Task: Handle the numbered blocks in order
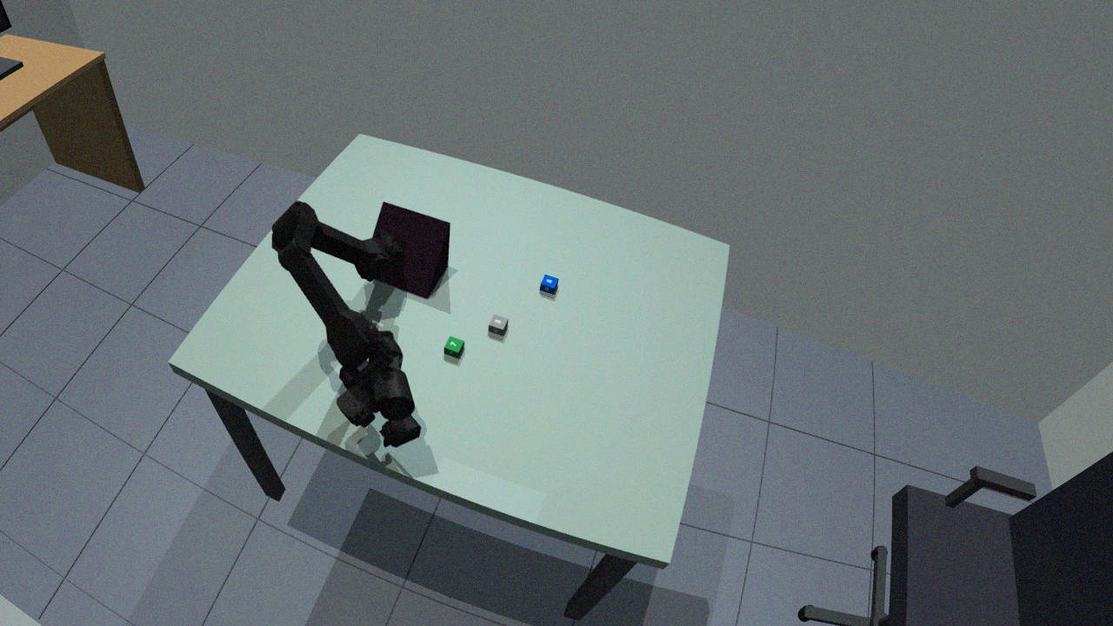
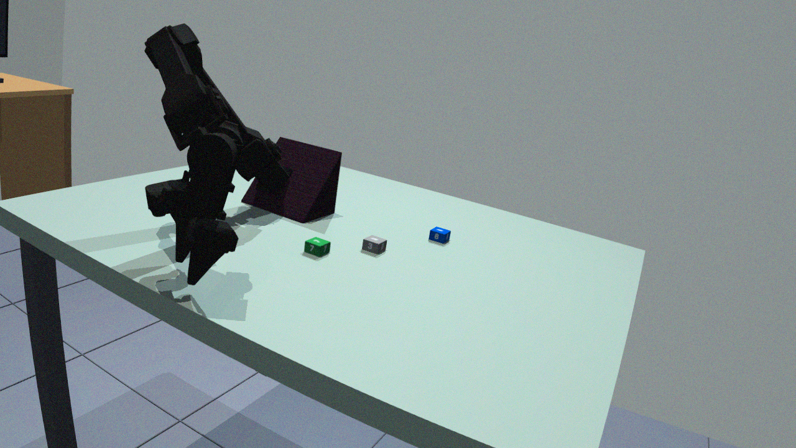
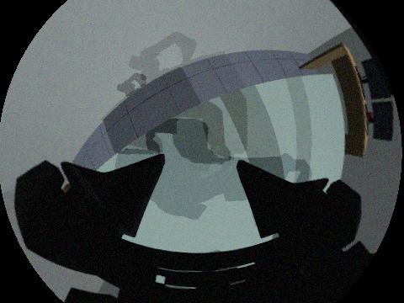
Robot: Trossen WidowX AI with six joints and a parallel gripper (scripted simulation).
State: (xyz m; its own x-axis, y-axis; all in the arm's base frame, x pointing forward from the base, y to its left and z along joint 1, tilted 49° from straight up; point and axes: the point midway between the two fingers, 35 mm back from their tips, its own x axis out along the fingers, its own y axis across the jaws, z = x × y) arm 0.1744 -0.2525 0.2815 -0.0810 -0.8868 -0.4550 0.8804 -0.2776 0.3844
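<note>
My gripper tip is 340 mm to the right of the grey block and 120 mm short of it. Also, from my gripper tip: green block (250 mm to the left, 60 mm ahead); then blue block (490 mm to the left, 180 mm ahead).
</note>
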